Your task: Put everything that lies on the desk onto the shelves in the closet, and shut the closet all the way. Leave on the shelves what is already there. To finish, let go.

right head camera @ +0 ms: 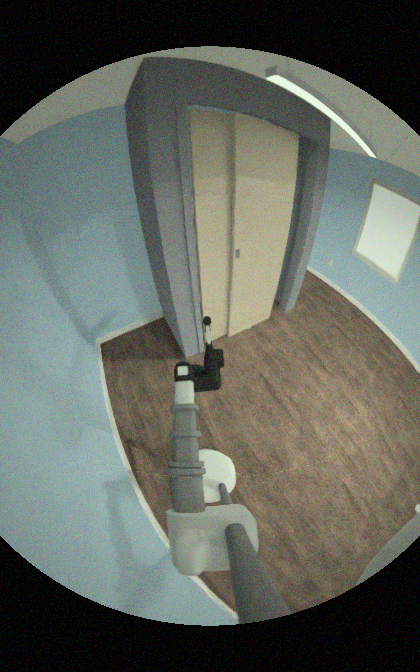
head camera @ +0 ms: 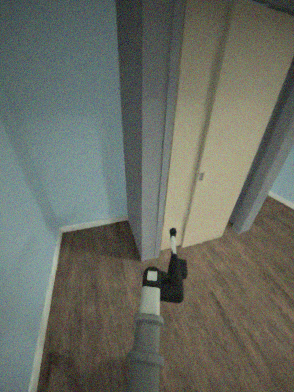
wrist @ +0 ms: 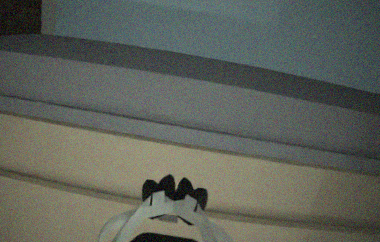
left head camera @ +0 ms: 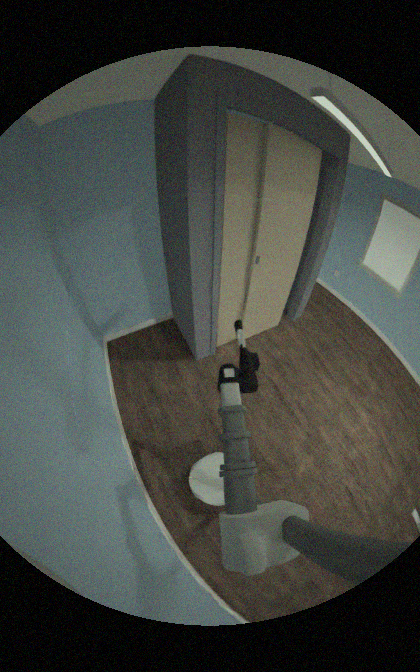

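Observation:
The closet has a grey-purple frame (head camera: 152, 125) (left head camera: 200, 225) (right head camera: 167, 225) (wrist: 190, 100) and two cream sliding doors. The left door (head camera: 192, 100) (left head camera: 240, 200) (right head camera: 212, 200) (wrist: 125, 160) meets the left side of the frame, with no gap that I can make out in the wrist view. The right door (head camera: 235, 125) (left head camera: 287, 200) (right head camera: 262, 200) overlaps it and has a small grey recessed handle. My gripper (head camera: 173, 232) (left head camera: 238, 324) (right head camera: 207, 320) (wrist: 175, 190) is shut and empty in front of the doors, near their overlap. The shelves are hidden behind the doors. The desk's objects do not show.
Blue walls (head camera: 60, 125) (left head camera: 100, 250) (right head camera: 90, 250) stand left of the closet and beside the arm. My arm (head camera: 147, 345) (left head camera: 237, 465) (right head camera: 186, 460) reaches over the wood floor (head camera: 225, 310) (left head camera: 340, 425) (right head camera: 310, 425). A pale surface edge (right head camera: 395, 550) shows at the lower right in the right head view.

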